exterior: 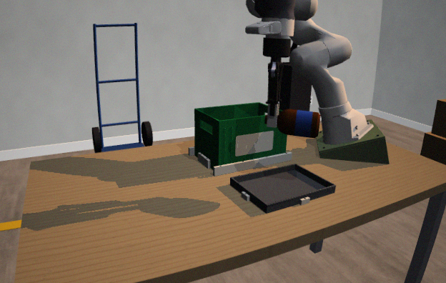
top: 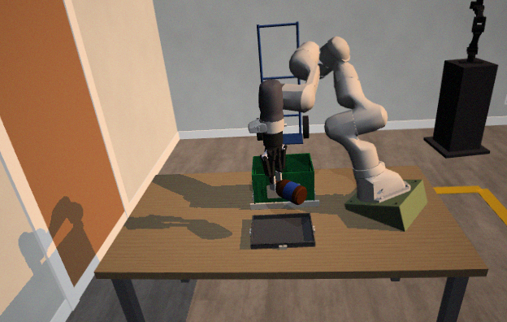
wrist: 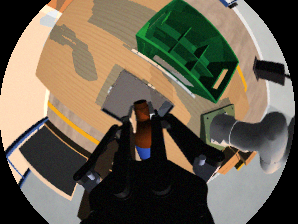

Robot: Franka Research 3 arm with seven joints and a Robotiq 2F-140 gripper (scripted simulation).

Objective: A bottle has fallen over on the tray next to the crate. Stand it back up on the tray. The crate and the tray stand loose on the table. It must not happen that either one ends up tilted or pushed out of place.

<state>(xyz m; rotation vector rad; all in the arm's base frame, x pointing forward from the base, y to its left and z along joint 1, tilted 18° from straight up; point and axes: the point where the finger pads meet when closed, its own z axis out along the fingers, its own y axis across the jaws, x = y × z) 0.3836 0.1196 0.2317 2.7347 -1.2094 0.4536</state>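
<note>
My gripper is now 40 mm past the bottle, 40 mm to the right of it and 20 mm above it. Round my hand: green crate 50 mm behind, 220 mm to the right, 130 mm below; then tray 10 mm behind, 60 mm to the left, 200 mm below.
</note>
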